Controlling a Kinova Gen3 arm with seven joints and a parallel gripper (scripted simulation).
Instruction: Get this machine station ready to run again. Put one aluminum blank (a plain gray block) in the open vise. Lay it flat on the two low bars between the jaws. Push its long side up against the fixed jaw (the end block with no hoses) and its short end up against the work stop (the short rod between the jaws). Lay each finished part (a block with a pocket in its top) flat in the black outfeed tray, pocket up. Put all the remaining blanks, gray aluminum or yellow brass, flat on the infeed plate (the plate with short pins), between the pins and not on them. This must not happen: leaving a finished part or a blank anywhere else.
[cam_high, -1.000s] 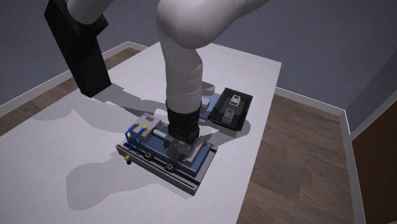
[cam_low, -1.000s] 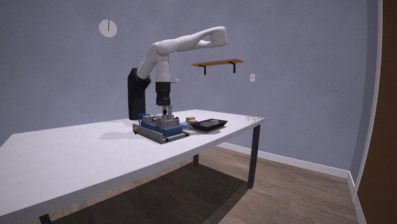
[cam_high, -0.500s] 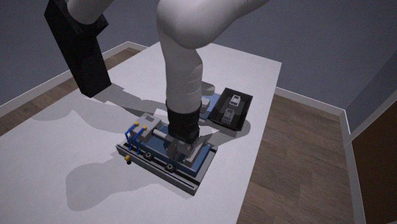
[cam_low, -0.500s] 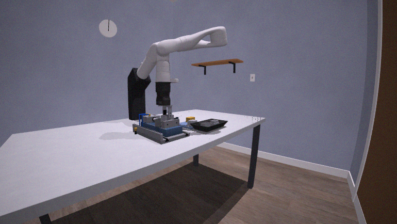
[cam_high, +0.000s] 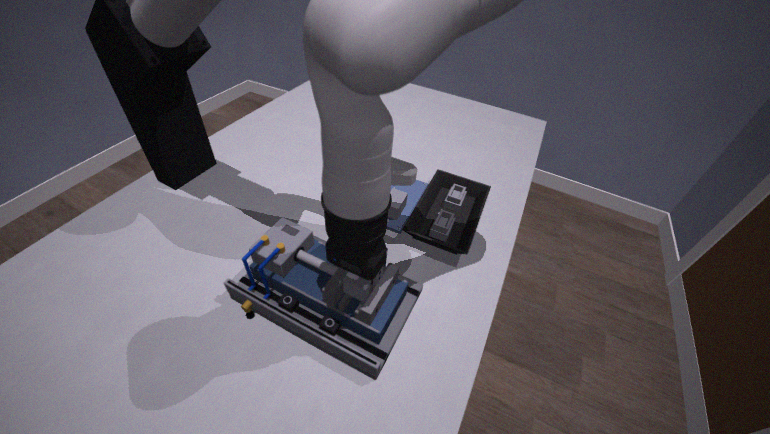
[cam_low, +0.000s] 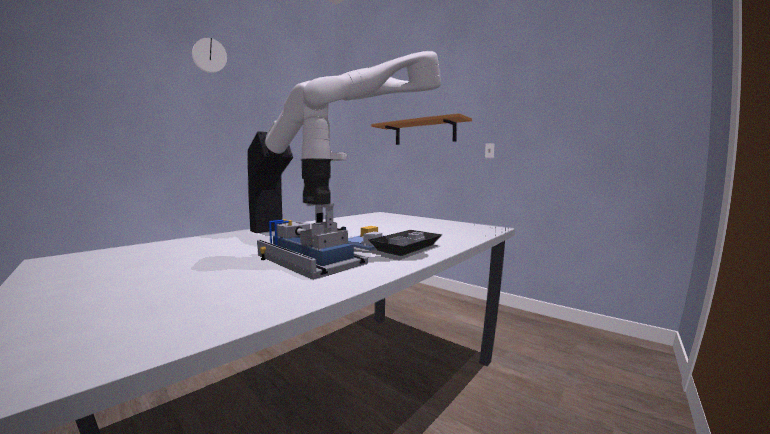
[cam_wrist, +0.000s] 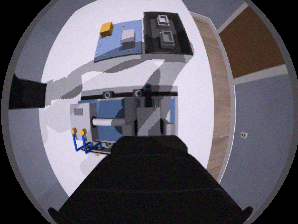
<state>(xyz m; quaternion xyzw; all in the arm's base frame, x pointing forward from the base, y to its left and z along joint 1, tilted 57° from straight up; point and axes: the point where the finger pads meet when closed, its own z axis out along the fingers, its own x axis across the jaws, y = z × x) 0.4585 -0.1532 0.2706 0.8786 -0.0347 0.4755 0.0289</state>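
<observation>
The fixed jaw is 30 mm ahead of my hand and 50 mm below it. The rest, counted from my hand: black outfeed tray (110 mm ahead, 290 mm to the left, 120 mm below); vise (70 mm behind, 10 mm to the left, 90 mm below); gray aluminum blank (20 mm behind, 260 mm to the left, 100 mm below).
</observation>
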